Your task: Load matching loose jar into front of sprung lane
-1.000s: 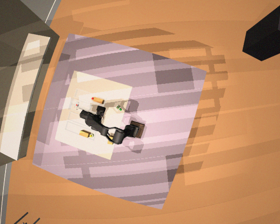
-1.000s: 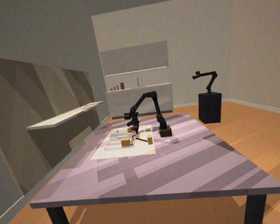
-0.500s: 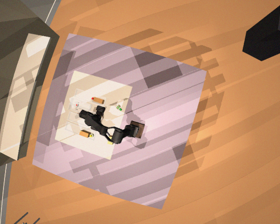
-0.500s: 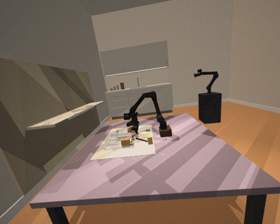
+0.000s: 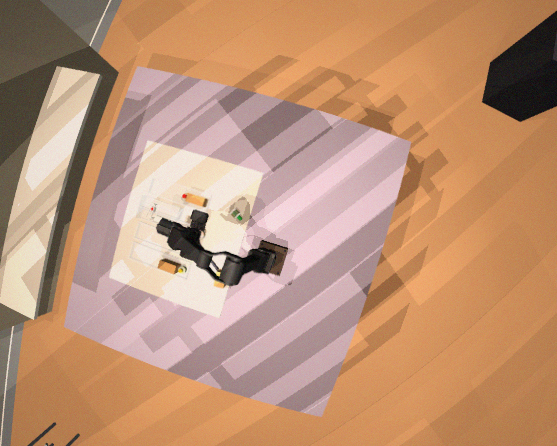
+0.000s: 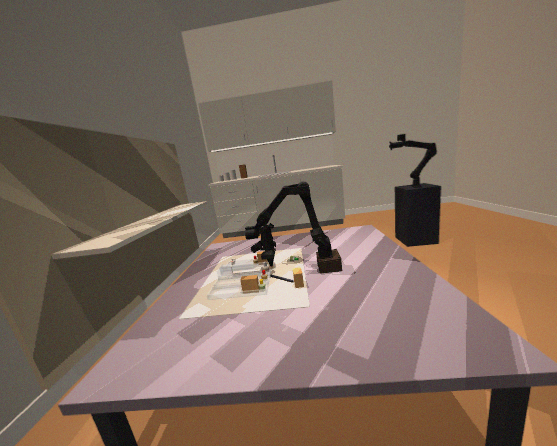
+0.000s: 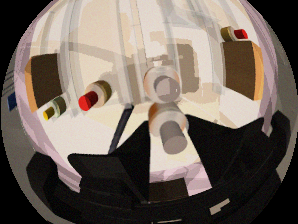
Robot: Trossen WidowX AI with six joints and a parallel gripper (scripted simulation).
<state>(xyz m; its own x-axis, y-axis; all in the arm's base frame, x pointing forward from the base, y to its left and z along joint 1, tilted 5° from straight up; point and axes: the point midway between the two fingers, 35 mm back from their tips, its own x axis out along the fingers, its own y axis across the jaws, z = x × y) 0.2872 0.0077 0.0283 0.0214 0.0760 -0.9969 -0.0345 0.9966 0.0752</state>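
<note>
My gripper tip is 18 cm short of the clear rack, 2 cm to the left of it and 3 cm above it.
</note>
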